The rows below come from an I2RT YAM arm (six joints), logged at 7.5 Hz.
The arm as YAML. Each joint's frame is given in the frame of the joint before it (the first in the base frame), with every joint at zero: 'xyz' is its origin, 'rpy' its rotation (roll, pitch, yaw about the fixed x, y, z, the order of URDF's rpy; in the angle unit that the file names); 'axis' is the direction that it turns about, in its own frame. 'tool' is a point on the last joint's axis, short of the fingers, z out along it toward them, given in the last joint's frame.
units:
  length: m
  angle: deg
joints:
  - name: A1
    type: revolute
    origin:
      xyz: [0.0, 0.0, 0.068]
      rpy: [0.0, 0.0, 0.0]
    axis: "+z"
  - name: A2
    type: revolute
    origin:
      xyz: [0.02, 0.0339, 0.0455]
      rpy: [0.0, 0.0, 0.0]
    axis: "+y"
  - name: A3
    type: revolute
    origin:
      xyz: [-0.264, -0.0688, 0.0]
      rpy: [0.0, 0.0, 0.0]
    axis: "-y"
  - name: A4
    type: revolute
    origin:
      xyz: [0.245, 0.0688, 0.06]
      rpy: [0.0, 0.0, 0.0]
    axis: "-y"
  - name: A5
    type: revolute
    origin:
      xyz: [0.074, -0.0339, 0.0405]
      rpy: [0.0, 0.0, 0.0]
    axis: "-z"
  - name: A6
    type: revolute
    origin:
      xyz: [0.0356, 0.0, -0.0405]
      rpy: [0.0, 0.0, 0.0]
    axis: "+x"
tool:
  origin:
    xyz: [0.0, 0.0, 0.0]
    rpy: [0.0, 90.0, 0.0]
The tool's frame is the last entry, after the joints.
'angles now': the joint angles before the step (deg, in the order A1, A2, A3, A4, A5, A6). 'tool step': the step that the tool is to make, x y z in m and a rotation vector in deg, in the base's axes. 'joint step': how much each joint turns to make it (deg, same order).
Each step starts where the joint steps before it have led.
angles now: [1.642 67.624 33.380 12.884 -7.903 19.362]
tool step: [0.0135 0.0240 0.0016 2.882 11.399 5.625]
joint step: [4.633 4.805 7.721 -13.635 -2.543 2.848]
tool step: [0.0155 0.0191 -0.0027 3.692 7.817 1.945]
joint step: [3.198 5.695 5.773 -6.405 -1.710 4.668]
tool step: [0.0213 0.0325 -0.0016 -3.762 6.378 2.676]
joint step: [5.529 7.861 8.711 -7.852 3.668 0.173]
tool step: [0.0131 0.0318 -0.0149 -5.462 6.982 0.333]
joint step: [5.148 7.703 6.599 -7.046 5.474 1.645]
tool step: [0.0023 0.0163 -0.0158 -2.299 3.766 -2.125]
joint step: [2.714 3.942 1.692 -2.017 3.353 3.568]
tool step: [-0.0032 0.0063 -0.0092 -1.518 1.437 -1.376]
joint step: [1.370 1.157 -0.425 -0.389 2.121 1.926]
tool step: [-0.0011 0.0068 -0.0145 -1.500 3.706 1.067]
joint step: [1.066 2.687 0.544 -1.854 -0.168 0.089]
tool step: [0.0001 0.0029 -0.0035 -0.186 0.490 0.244]
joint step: [0.422 0.731 0.142 0.059 0.039 0.179]
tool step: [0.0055 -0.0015 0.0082 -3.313 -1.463 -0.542]
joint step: [-0.263 0.191 2.237 -2.064 3.384 -1.320]
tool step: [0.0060 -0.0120 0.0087 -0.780 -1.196 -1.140]
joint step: [-2.081 -0.819 0.916 -0.822 0.668 -1.383]
